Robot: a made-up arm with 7 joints.
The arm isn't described. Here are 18 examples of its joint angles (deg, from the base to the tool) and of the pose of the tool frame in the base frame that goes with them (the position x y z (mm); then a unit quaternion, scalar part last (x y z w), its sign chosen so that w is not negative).
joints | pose
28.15 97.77 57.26 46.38 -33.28 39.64 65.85 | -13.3 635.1 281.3 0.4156 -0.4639 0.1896 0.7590
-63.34 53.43 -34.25 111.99 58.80 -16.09 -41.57 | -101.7 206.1 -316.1 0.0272 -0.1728 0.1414 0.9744
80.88 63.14 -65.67 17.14 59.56 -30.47 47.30 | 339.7 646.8 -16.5 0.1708 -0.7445 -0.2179 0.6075
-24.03 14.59 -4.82 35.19 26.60 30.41 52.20 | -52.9 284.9 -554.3 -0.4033 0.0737 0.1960 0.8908
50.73 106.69 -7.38 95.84 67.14 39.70 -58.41 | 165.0 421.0 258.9 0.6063 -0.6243 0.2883 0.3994
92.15 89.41 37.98 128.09 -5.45 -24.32 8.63 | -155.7 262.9 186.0 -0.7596 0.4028 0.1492 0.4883
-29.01 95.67 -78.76 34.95 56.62 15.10 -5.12 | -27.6 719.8 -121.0 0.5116 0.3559 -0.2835 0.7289
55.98 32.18 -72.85 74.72 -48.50 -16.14 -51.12 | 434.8 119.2 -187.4 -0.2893 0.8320 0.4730 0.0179
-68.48 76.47 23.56 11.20 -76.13 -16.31 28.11 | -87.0 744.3 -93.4 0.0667 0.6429 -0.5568 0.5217
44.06 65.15 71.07 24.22 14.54 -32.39 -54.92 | 120.7 731.3 -65.6 -0.4264 0.4272 -0.7920 0.0918
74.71 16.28 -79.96 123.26 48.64 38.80 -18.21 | 191.4 -47.7 -5.6 -0.1728 -0.6208 -0.6109 0.4599
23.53 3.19 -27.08 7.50 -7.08 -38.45 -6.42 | 270.6 177.8 -531.6 0.0210 -0.5549 -0.2636 0.7888
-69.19 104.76 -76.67 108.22 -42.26 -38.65 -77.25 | -188.3 421.8 -144.0 -0.3047 -0.3620 -0.4979 0.7268
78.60 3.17 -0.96 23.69 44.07 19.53 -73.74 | 584.5 192.6 8.8 0.1751 -0.3835 0.5273 0.7377
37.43 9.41 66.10 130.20 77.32 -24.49 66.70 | 108.2 390.5 16.0 -0.1033 0.9000 0.2169 0.3636
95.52 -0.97 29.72 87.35 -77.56 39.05 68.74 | 278.6 310.9 296.2 0.1749 -0.7830 -0.0559 0.5943
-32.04 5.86 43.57 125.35 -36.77 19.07 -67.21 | 106.0 347.1 -174.8 0.8684 -0.3980 0.1747 0.2388
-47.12 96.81 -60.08 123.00 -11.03 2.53 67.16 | -65.0 309.5 -236.7 -0.5515 0.3515 -0.6572 0.3747
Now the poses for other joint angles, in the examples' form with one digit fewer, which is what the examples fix.
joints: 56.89 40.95 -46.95 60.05 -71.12 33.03 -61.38
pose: 488 306 -100 -0.850 0.456 0.234 0.119
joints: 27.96 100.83 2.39 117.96 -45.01 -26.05 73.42
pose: 223 302 162 0.557 0.158 -0.773 0.259
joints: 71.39 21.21 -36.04 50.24 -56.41 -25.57 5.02
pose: 539 209 21 0.446 -0.617 -0.617 0.201
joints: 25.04 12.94 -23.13 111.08 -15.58 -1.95 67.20
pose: 324 92 -68 -0.134 -0.599 -0.725 0.314
